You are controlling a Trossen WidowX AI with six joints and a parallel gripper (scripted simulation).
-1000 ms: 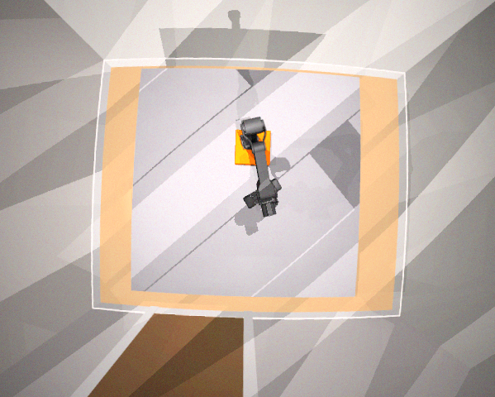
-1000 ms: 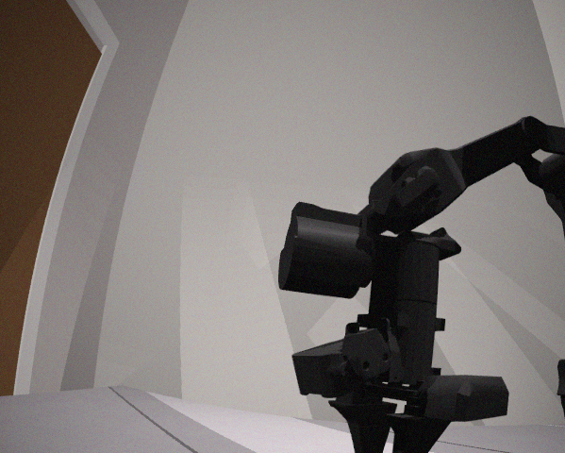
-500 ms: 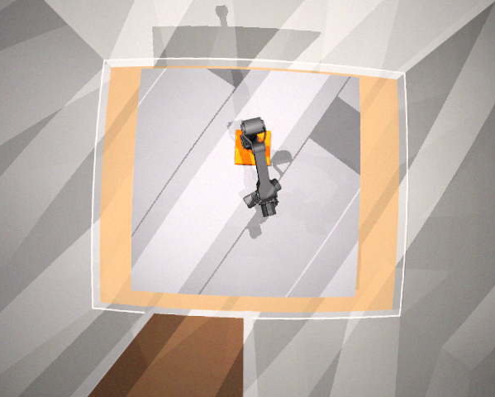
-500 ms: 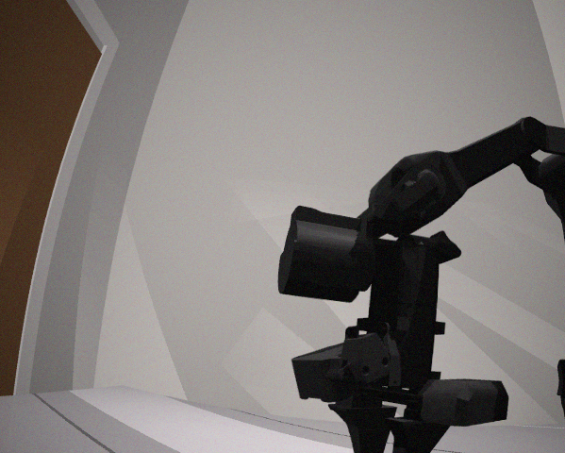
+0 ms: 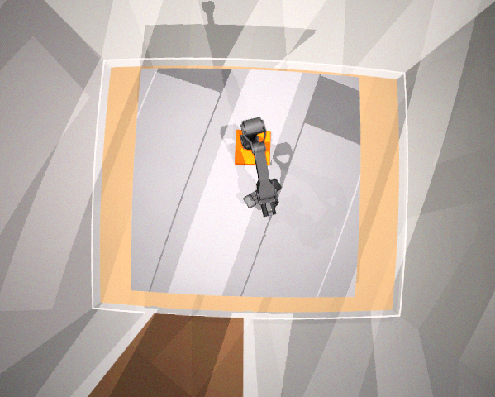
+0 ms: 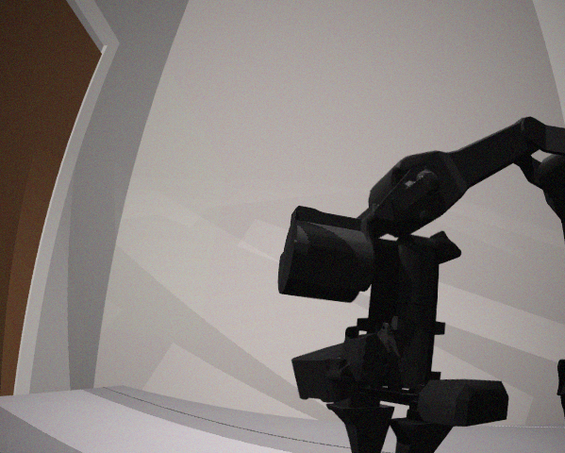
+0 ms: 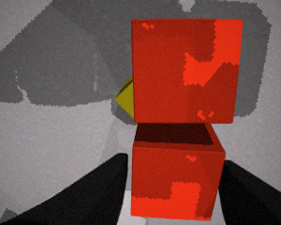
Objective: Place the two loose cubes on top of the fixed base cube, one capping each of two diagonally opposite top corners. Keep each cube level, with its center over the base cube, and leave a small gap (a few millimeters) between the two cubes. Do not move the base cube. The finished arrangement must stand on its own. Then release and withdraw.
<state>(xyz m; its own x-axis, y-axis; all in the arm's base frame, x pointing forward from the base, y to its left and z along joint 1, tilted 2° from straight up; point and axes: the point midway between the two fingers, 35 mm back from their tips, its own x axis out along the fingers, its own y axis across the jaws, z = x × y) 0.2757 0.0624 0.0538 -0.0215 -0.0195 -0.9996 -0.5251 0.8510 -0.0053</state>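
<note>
Now: gripper tip 40 mm above the yellow base cube, 20 mm short of it and 10 mm to the right of it.
</note>
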